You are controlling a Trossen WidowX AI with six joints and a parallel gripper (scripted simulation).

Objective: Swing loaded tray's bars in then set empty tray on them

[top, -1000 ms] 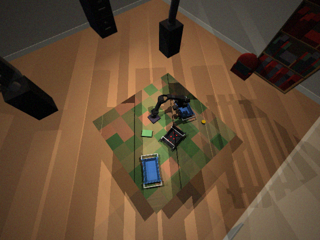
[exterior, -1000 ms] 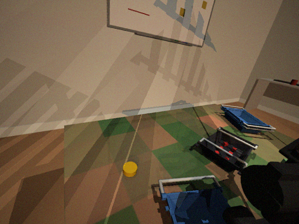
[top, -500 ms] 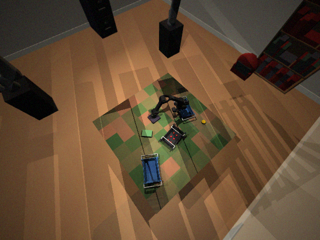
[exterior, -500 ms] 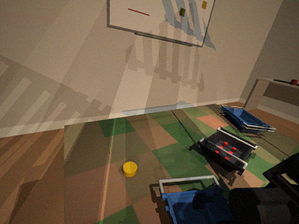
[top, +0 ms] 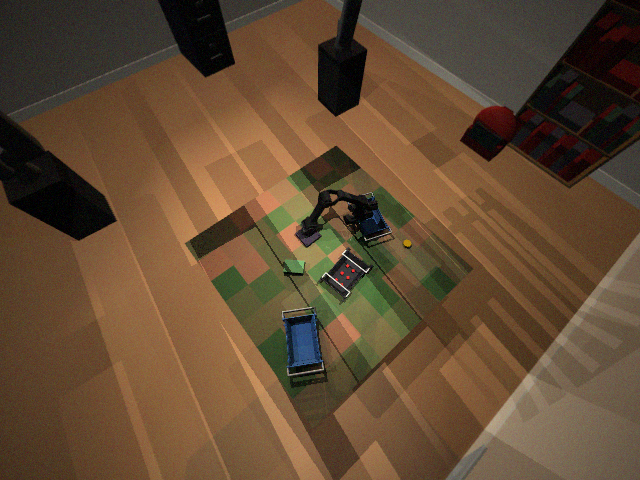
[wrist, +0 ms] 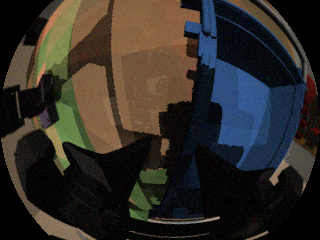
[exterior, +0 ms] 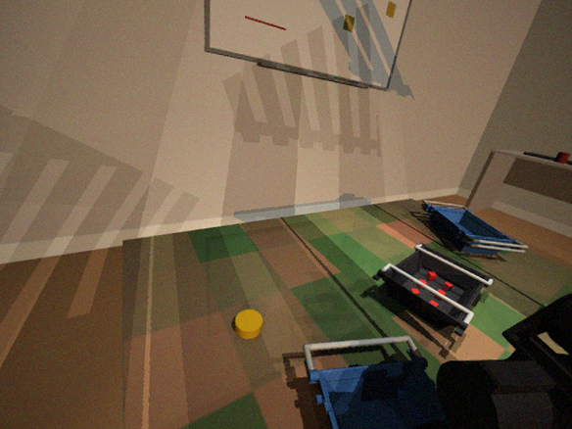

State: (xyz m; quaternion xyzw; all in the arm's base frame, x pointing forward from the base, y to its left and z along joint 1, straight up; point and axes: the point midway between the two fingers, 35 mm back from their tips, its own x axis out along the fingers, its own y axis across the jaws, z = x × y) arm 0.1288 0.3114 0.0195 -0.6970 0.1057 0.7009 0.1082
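The blue tray is 2 cm ahead of my gripper tip, 8 cm to the left of it and 3 cm above it. The rest, counted from my gripper tip: yellow disc 31 cm ahead, 17 cm to the left; green block 2 cm ahead, 51 cm to the right, 1 cm above.
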